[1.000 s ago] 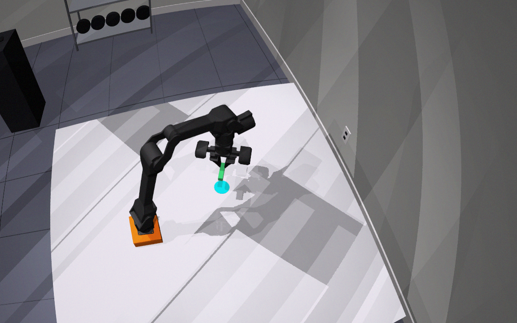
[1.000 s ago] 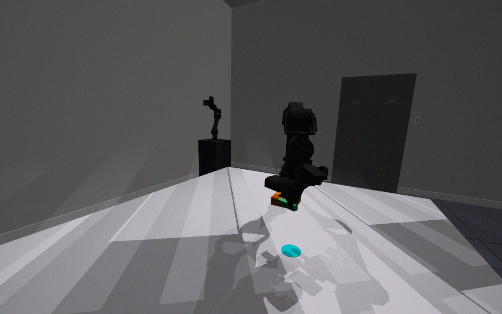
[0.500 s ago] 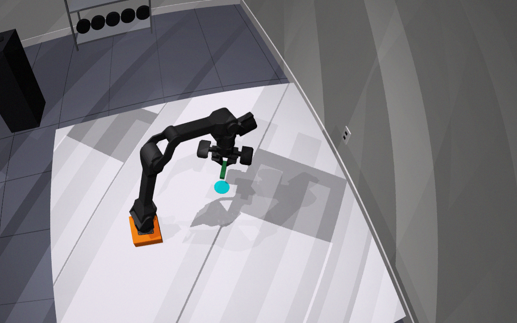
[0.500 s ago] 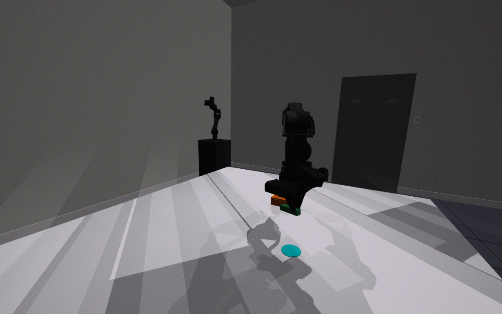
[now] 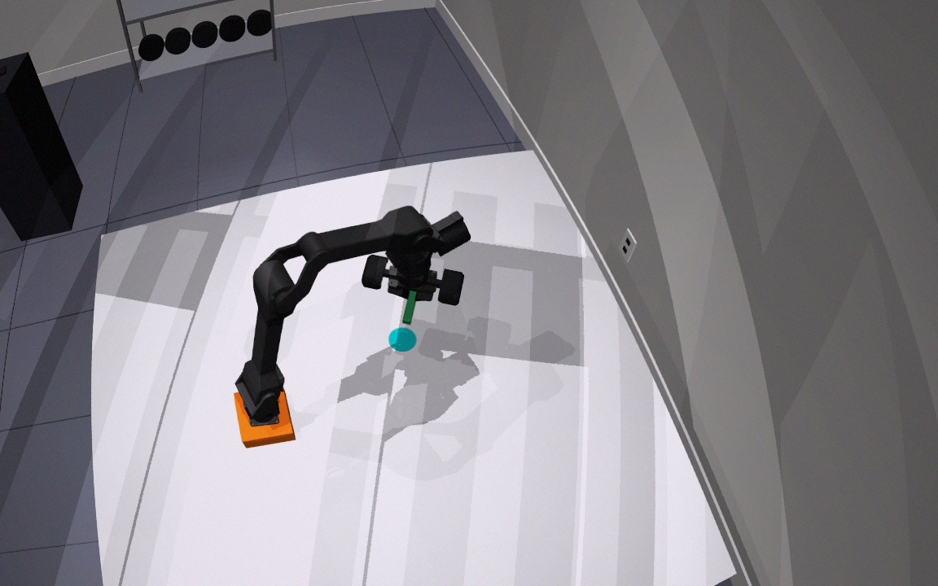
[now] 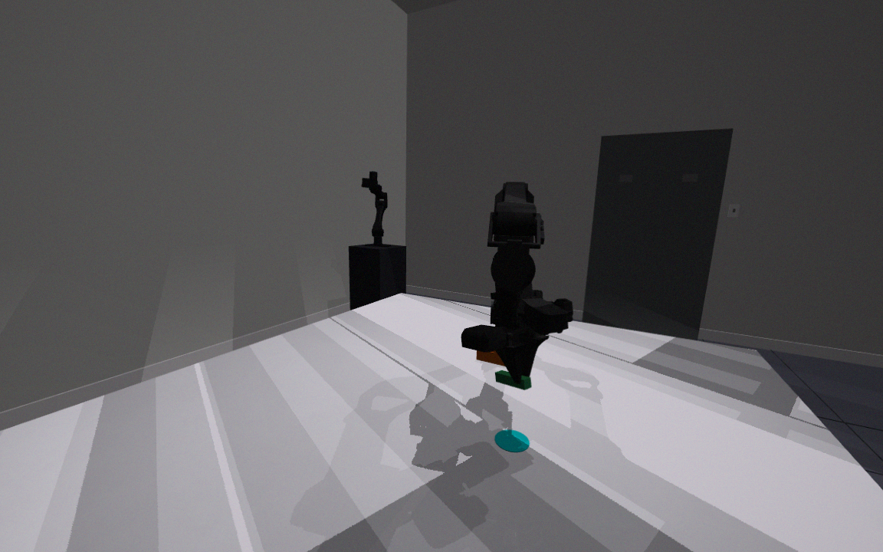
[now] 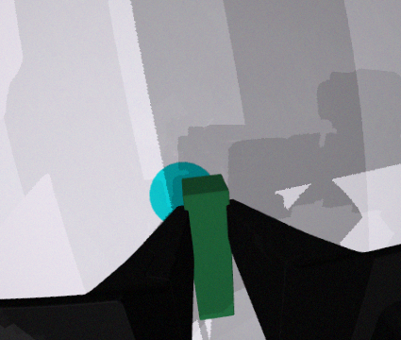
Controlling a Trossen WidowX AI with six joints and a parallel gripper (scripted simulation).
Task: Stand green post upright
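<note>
The cyan circle is 20 mm behind my gripper tip, 20 mm to the right of it and 130 mm below it. Also, from my gripper tip: green post 10 mm behind, 20 mm to the right.
</note>
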